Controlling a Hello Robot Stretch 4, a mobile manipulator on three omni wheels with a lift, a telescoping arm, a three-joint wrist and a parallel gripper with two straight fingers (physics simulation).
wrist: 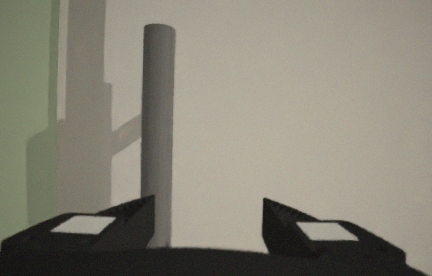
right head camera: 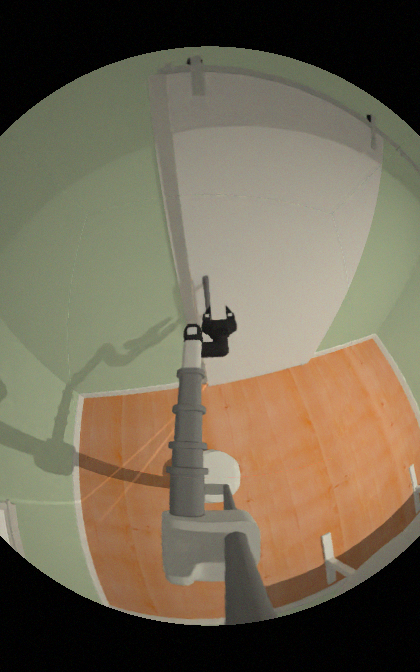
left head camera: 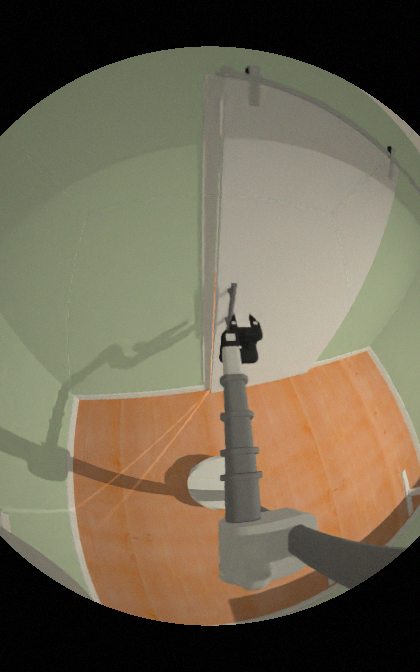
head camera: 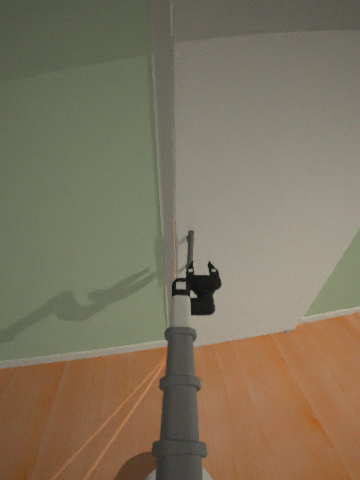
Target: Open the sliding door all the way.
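Pixels of known places: gripper, fingertip midpoint: [wrist: 208, 215] [right head camera: 217, 307] [left head camera: 241, 315] [head camera: 200, 263]; robot's base, link origin: [right head camera: 212, 475] [left head camera: 215, 481].
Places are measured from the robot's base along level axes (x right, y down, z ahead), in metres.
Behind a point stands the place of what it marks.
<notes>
The pale sliding door [head camera: 260, 150] @[x 0.300, y -1.437, z 0.856 m] [left head camera: 300, 200] @[x 0.306, y -1.516, z 0.857 m] [right head camera: 275, 200] @[x 0.347, y -1.439, z 0.864 m] [wrist: 310, 100] @[x 0.196, y -1.087, z 0.839 m] hangs at the right of the green wall. Its upright grey bar handle [head camera: 190, 245] @[x 0.040, y -1.068, z 0.743 m] [left head camera: 232, 296] @[x 0.041, y -1.074, z 0.743 m] [right head camera: 206, 289] @[x 0.044, y -1.073, z 0.742 m] [wrist: 158, 110] @[x 0.045, y -1.064, z 0.743 m] is near the door's left edge. My gripper [head camera: 201, 265] @[x 0.086, y -0.995, z 0.710 m] [left head camera: 243, 318] @[x 0.086, y -0.995, z 0.710 m] [right head camera: 217, 311] @[x 0.086, y -0.995, z 0.710 m] [wrist: 208, 215] @[x 0.086, y -0.995, z 0.710 m] is open, fingers pointing at the door. In the wrist view the left fingertip overlaps the lower left side of the handle, and the rest of the bar shows just inside that finger. Nothing is gripped. The handle's lower end is hidden.
An overhead rail [left head camera: 320, 106] carries the door by hangers [left head camera: 254, 87] @[x 0.076, y -1.980, z 0.813 m] [right head camera: 198, 82]. A thin orange line runs along the door's left edge. The green wall [head camera: 75, 175] @[x -0.409, y -1.355, z 0.795 m] is at the left, with my arm's shadow on it. White skirting borders the wooden floor [head camera: 265, 390] @[x 0.600, y 0.027, z 0.533 m].
</notes>
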